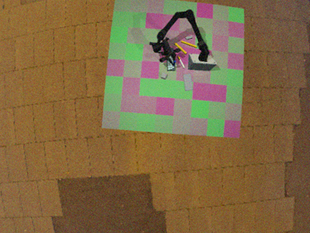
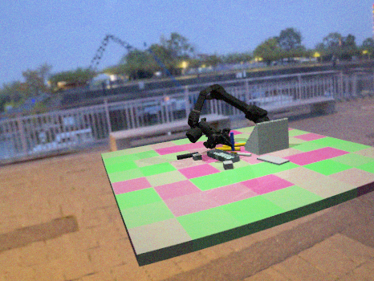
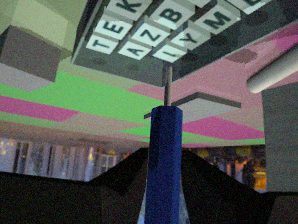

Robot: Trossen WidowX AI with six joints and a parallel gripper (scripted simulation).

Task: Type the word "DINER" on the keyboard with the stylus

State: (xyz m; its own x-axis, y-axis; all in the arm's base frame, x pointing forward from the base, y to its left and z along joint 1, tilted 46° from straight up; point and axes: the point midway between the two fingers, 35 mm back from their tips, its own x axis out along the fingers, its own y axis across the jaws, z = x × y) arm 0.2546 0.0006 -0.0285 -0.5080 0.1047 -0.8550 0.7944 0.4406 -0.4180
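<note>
Right now the white pen is 70 mm to the right of my gripper tip, 70 mm below it and 70 mm behind it. From my gripper tip the other things lie so: blue stylus: 10 mm below; flat grey slab: 150 mm behind, 130 mm to the left, 80 mm below; black bar: 210 mm to the right, 170 mm ahead, 70 mm below.
</note>
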